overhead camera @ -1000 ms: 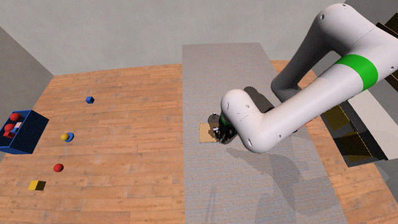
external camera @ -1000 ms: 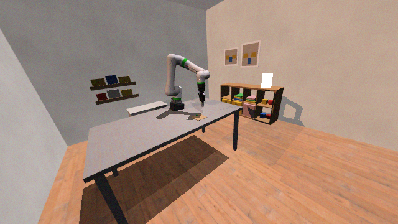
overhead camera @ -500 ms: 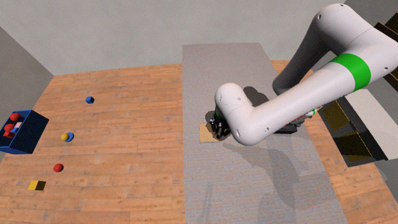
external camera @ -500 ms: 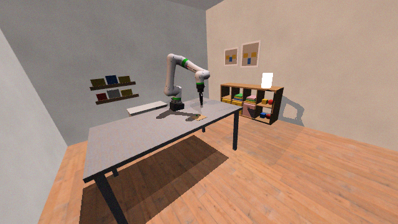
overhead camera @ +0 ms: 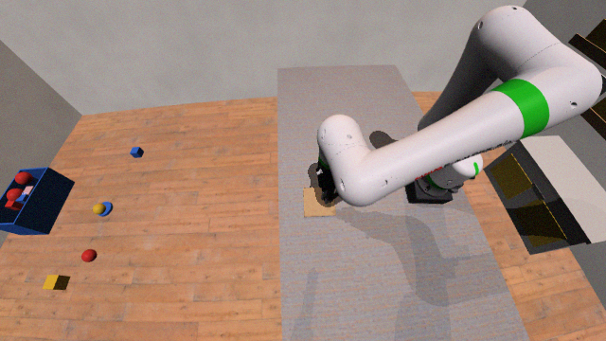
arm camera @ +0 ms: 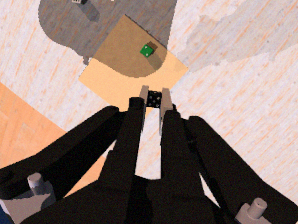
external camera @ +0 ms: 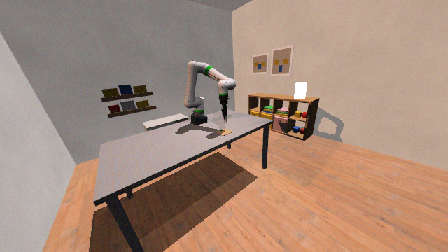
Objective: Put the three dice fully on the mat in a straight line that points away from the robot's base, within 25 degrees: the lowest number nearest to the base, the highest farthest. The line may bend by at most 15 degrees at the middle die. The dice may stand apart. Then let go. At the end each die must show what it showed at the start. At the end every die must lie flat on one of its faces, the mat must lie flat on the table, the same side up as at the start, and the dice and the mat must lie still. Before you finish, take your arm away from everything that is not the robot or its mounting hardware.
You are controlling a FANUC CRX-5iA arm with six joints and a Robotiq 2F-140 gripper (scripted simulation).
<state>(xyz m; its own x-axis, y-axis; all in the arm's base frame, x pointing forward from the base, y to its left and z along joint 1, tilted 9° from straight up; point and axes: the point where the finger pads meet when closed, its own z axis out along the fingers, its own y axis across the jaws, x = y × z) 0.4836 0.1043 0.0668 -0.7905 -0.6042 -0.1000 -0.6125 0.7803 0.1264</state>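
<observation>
My gripper is now 140 mm above the tan mat, 40 mm to the left of it and 20 mm short of it. Round my hand: black die 30 mm below; green die 130 mm below, 40 mm to the right, 30 mm behind; white die 190 mm to the right, 130 mm below, 10 mm behind.
</observation>
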